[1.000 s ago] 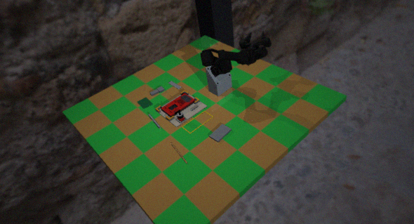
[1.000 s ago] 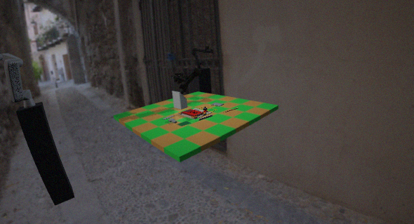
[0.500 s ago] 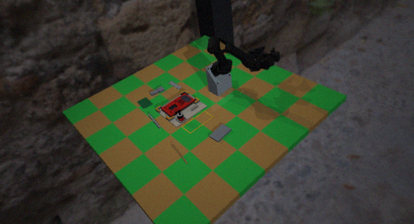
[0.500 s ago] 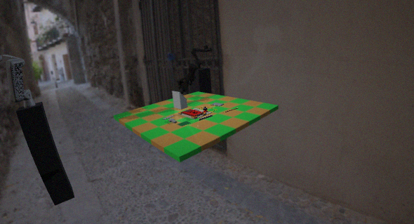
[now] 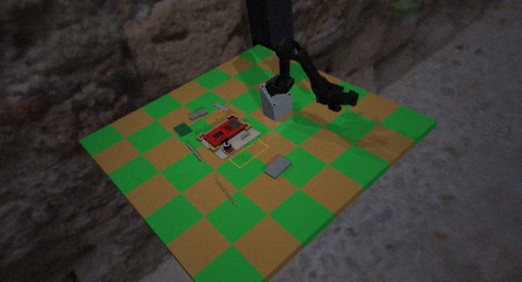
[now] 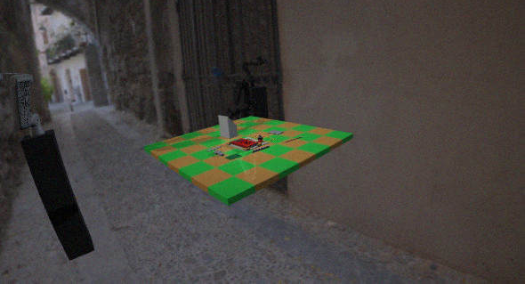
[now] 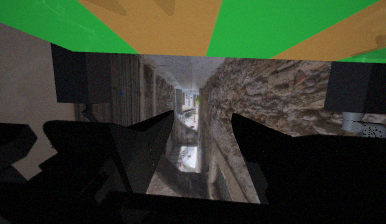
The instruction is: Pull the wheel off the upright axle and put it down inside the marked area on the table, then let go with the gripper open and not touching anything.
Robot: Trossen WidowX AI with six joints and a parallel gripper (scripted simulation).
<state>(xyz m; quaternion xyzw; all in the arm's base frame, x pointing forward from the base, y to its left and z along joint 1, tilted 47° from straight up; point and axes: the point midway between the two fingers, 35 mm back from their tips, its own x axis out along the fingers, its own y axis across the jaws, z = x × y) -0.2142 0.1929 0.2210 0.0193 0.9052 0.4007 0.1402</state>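
The grey plate is 510 mm ahead of my gripper tip, 130 mm below it and 20 mm to the left of it. The rest, counted from my gripper tip: dark green tile: 670 mm ahead, 560 mm to the right, 140 mm below; then thin stick: 770 mm ahead, 140 mm below, 40 mm to the right.
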